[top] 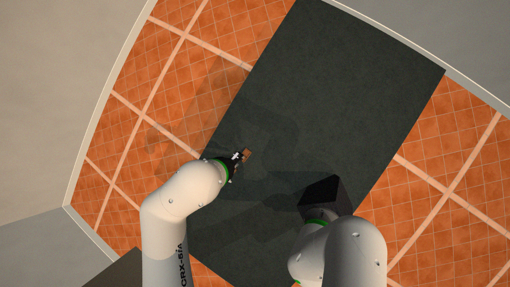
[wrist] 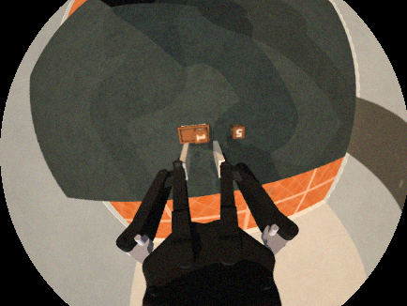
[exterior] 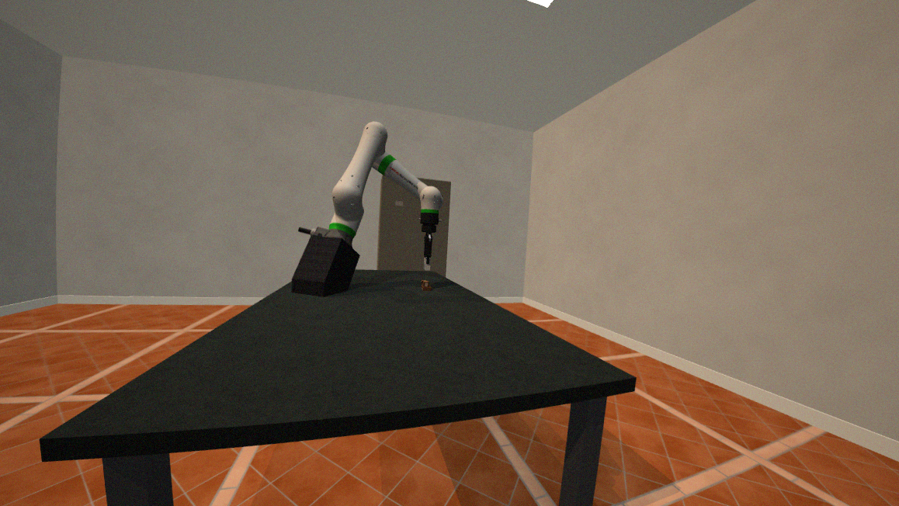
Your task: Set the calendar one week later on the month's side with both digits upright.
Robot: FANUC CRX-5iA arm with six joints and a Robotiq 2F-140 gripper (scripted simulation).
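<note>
Now: hand 2 cm to the left of the brown tray and 12 cm above it. Also, from my hand: brown cube (1 cm behind, 9 cm to the left, 12 cm below).
</note>
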